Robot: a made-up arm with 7 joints.
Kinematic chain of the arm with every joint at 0, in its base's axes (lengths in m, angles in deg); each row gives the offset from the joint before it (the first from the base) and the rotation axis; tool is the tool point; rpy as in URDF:
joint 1: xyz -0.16 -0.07 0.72 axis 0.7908 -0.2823 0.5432
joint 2: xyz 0.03 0.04 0 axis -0.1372 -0.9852 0.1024
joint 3: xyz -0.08 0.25 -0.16 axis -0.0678 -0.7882 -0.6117
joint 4: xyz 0.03 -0.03 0 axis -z
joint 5: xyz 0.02 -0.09 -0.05 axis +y
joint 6: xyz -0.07 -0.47 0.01 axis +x
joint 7: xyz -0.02 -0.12 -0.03 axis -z
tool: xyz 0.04 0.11 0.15 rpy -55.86 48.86 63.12
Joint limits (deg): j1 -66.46..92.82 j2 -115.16..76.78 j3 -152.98..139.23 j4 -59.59..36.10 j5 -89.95..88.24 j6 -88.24..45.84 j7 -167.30..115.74
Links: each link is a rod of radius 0.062 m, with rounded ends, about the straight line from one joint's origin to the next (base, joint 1, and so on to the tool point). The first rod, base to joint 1, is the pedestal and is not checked.
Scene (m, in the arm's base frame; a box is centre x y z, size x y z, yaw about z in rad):
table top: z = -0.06
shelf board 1: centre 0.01 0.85 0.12 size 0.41 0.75 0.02 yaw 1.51
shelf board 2: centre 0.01 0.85 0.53 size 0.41 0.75 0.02 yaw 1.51
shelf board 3: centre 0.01 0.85 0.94 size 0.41 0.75 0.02 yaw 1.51
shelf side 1: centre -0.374 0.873 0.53 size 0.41 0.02 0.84 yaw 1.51
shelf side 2: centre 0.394 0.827 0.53 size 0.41 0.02 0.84 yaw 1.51
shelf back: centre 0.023 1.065 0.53 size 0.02 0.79 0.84 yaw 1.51
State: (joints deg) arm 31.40 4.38 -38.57 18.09 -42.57 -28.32 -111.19
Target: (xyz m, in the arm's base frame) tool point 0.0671 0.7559 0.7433
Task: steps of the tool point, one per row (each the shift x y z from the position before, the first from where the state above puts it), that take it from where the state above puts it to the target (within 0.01 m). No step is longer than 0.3 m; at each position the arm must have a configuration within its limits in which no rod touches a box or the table.
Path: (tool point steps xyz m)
1: 0.2115 0.0694 -0.0187
2: 0.1826 0.1115 0.0479
3: 0.1351 0.1267 0.1079
4: 0.0604 0.2030 0.0047
5: -0.0176 0.2286 0.0289
6: -0.1054 0.2209 0.0555
7: -0.1895 0.1759 0.0780

